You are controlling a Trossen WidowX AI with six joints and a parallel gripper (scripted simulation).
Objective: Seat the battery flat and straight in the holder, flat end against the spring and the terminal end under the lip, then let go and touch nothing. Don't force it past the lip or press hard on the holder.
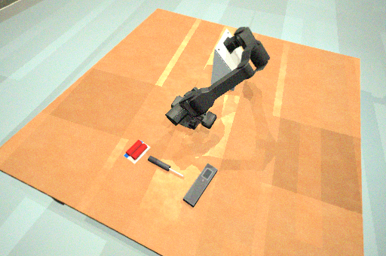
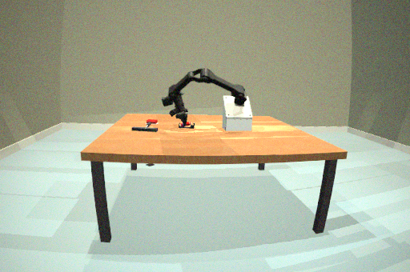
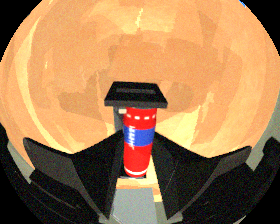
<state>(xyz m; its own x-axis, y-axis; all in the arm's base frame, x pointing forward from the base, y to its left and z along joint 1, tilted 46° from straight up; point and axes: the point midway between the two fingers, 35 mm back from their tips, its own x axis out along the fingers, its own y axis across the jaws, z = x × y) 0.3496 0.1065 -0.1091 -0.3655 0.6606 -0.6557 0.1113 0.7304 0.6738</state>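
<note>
Now: gripper tip 1 cm below the battery. Round my gripper tip: screwdriver: 25 cm ahead; then dark remote: 25 cm ahead, 14 cm to the left; then white card: 24 cm ahead, 14 cm to the right.
</note>
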